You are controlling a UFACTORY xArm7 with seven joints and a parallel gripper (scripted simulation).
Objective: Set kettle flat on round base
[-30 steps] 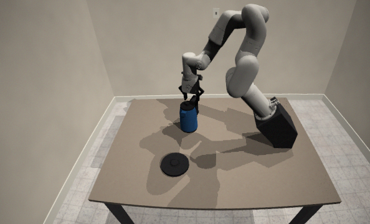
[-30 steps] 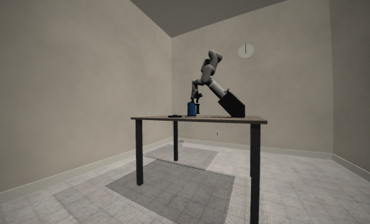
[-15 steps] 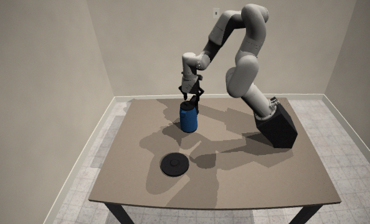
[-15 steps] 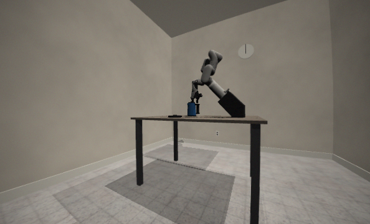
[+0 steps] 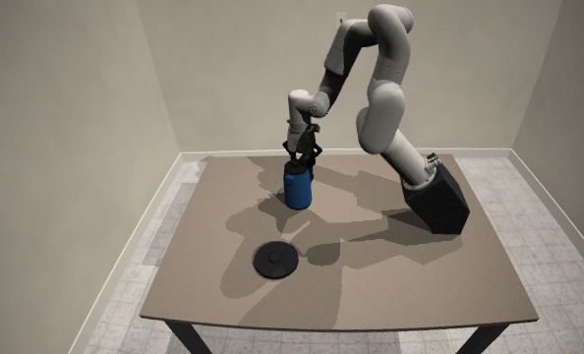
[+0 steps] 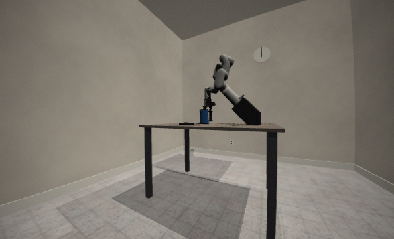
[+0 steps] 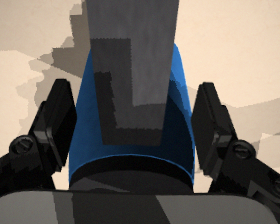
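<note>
The blue kettle lies 1 cm ahead of my hand, 3 cm to the left of it and 6 cm below it. The rest, counted from my hand: black round base: 1 cm ahead, 37 cm to the left, 15 cm below.
</note>
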